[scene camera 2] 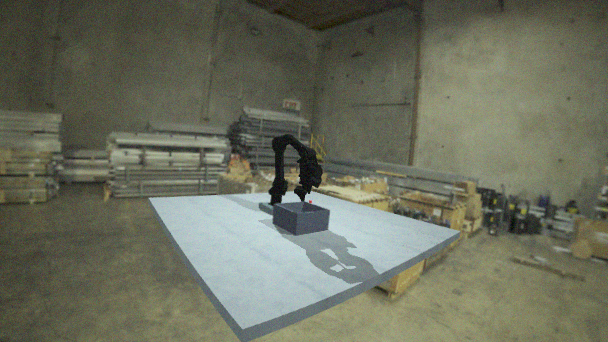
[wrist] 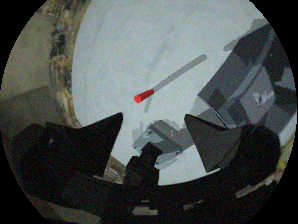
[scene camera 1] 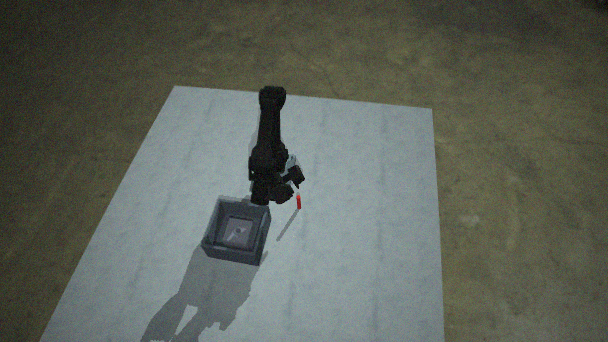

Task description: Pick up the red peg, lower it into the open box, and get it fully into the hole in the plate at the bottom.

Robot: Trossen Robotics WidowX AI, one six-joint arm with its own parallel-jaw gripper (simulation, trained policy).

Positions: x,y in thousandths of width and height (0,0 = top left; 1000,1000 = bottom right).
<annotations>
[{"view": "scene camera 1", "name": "my gripper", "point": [473,569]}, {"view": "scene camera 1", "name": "light grey plate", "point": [392,683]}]
</annotations>
